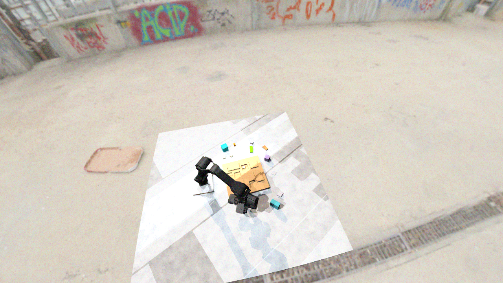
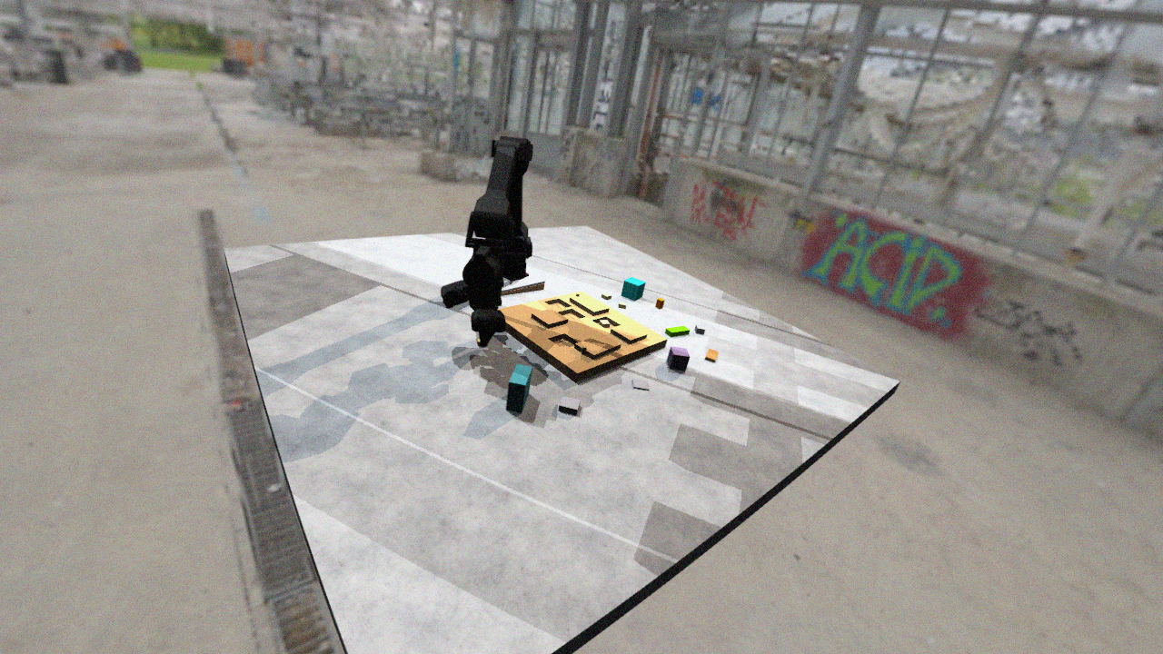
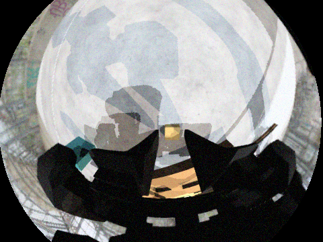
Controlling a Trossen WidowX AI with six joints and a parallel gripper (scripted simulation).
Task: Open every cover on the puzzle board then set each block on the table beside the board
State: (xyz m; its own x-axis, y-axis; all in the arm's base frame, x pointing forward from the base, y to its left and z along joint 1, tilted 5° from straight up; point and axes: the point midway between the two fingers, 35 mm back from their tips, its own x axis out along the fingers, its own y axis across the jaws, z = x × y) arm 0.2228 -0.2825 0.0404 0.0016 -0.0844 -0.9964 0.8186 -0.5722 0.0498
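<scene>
Right now my gripper tip is 23 cm to the right of the tan puzzle board, 9 cm short of it and 1 cm below it. Also, from my gripper tip: grey piece: 26 cm ahead, 2 cm to the right; teal block: 19 cm ahead, 8 cm to the right, 2 cm above; purple cube: 30 cm ahead, 29 cm to the left, 1 cm above.
</scene>
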